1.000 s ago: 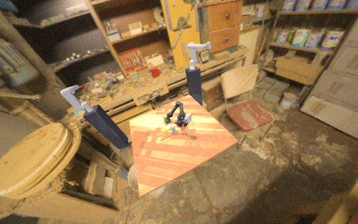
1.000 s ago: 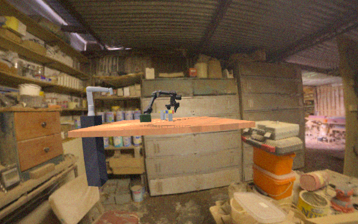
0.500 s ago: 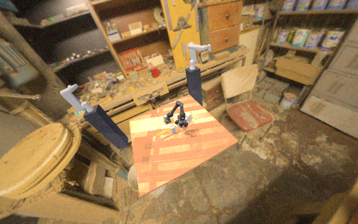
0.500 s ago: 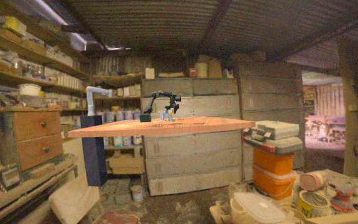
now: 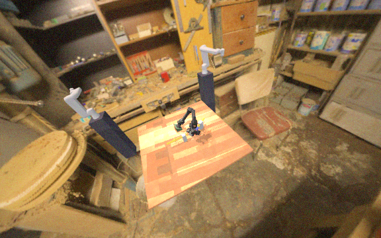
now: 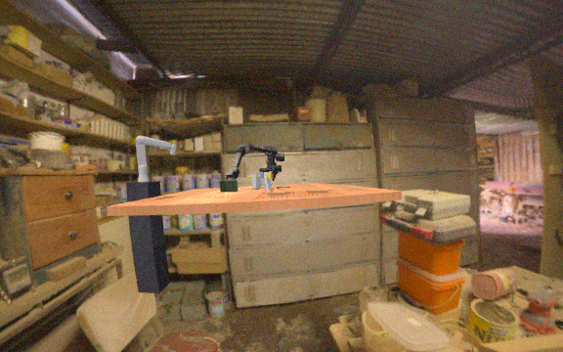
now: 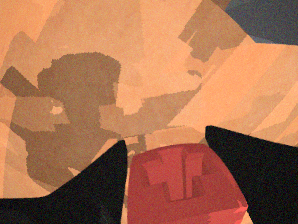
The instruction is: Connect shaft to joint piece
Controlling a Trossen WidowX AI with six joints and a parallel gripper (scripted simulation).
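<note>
Right now my gripper tip is 1 cm past the red square joint piece, 1 cm to the right of it and 4 cm below it.
</note>
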